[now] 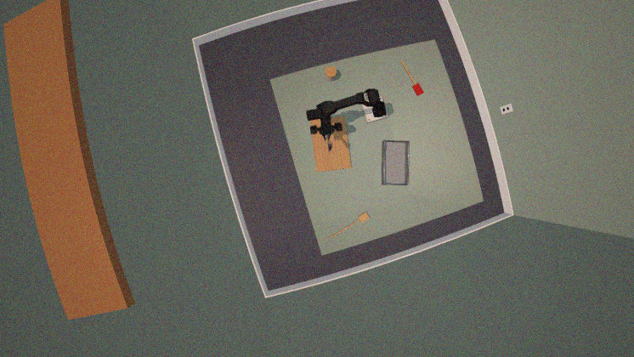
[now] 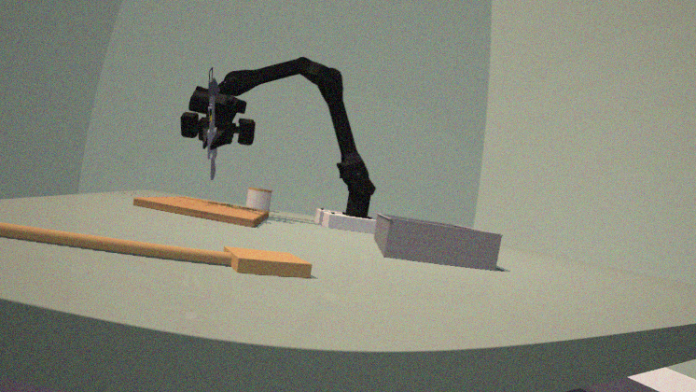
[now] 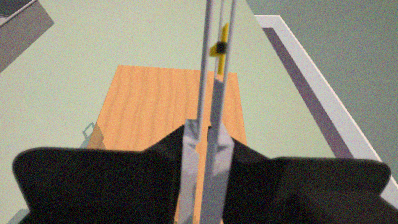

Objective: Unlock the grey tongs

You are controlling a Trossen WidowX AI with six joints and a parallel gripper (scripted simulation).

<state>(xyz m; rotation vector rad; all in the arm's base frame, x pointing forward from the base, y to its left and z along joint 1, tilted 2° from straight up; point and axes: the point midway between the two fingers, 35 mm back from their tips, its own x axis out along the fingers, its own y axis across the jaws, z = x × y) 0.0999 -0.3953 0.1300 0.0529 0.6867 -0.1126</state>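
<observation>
My gripper tip is now 13 cm above the wooden board, 3 cm to the right of it and 1 cm short of it. Also, from my gripper tip: yellow lock piece: 6 cm above; then grey roasting tin: 43 cm to the left, 24 cm ahead, 11 cm below; then small cork-coloured cylinder: 47 cm behind, 15 cm to the left, 11 cm below.
</observation>
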